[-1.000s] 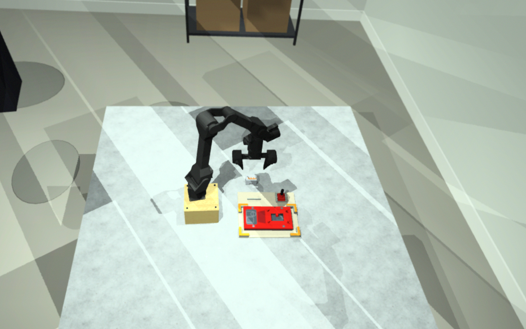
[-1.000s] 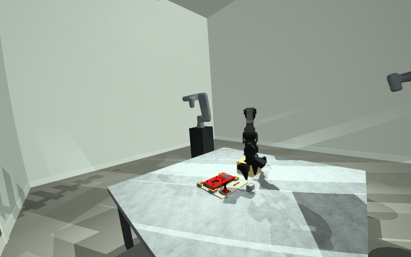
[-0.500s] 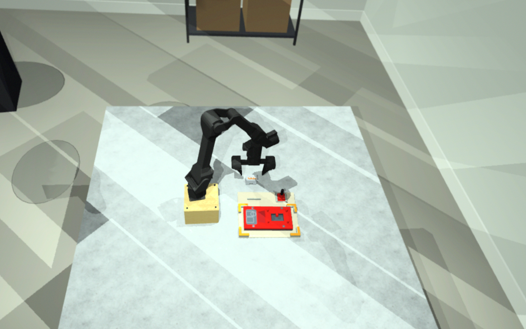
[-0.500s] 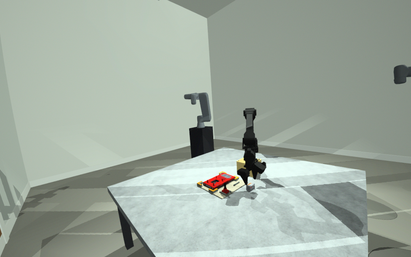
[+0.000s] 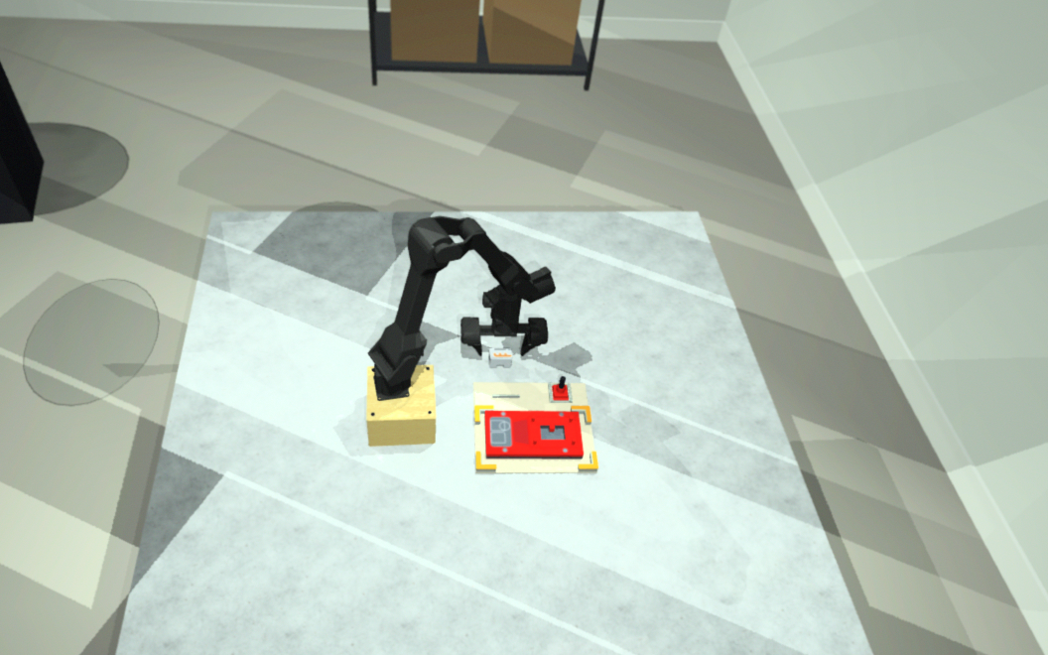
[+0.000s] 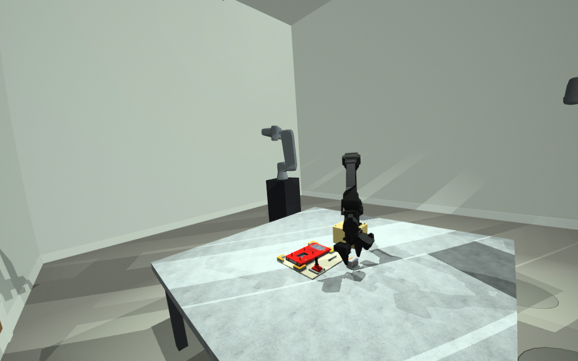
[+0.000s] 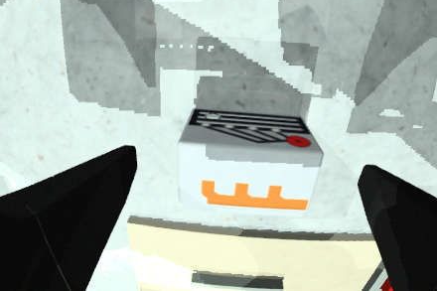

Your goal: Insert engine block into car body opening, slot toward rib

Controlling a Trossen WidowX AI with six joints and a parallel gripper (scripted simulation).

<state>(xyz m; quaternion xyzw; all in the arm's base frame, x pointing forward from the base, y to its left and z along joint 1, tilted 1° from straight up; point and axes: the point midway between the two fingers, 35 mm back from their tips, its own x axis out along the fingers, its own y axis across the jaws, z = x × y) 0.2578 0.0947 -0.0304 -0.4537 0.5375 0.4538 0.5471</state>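
Right now the grey engine block is 10 mm to the right of my gripper tip and 10 mm below it.
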